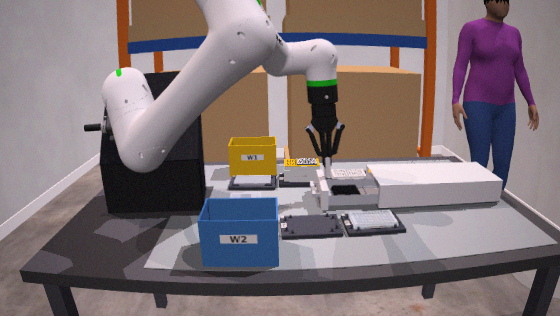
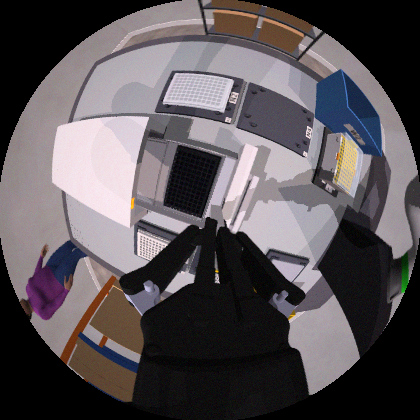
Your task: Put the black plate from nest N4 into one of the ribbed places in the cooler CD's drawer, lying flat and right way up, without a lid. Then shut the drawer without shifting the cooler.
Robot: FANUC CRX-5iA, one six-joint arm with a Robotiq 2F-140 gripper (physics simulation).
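Frame: origin at the arm's base, x ahead, y left, z up, level; metres.
Seen in the pictures: gripper, between the fingertips: (image 1: 327,176) (image 2: 213,212).
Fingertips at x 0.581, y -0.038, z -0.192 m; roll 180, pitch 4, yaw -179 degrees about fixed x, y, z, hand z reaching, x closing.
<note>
A point is followed by its place in that frame.
The black plate (image 1: 346,190) @(x 0.639, y -0.061, z -0.237 m) (image 2: 192,181) @(x 0.632, y -0.070, z -0.247 m) lies flat, without a lid, in the drawer place nearest the drawer front (image 1: 324,194) @(x 0.544, y -0.152, z -0.207 m) (image 2: 241,175) @(x 0.552, y -0.103, z -0.195 m). The drawer (image 1: 354,200) @(x 0.643, y -0.138, z -0.240 m) stands pulled out of the white cooler (image 1: 435,186) @(x 0.891, y -0.200, z -0.192 m) (image 2: 100,165) @(x 0.814, y -0.090, z -0.182 m); part of a grey place shows between the plate and the cooler. Nest N4 (image 1: 311,226) @(x 0.484, y -0.260, z -0.254 m) (image 2: 276,118) @(x 0.493, y -0.237, z -0.253 m) is empty. My gripper (image 1: 327,172) @(x 0.581, y -0.038, z -0.192 m) (image 2: 213,212) @(x 0.581, y -0.038, z -0.192 m) is shut and empty, pointing down by the far end of the drawer front. Whether the fingertips touch the drawer is not clear.
Nest N2 with a clear plate (image 1: 372,219) @(x 0.654, y -0.274, z -0.242 m) (image 2: 197,91) @(x 0.656, y -0.255, z -0.241 m) is on the near side of the cooler. A nest with a white plate (image 1: 349,173) @(x 0.701, y 0.108, z -0.240 m) (image 2: 151,245) @(x 0.715, y 0.102, z -0.240 m) is beyond the drawer. Blue bin W2 (image 1: 240,250) @(x 0.289, y -0.419, z -0.221 m) and yellow bin W1 (image 1: 252,162) @(x 0.355, y 0.214, z -0.211 m) stand left. A person (image 1: 492,65) stands behind the table.
</note>
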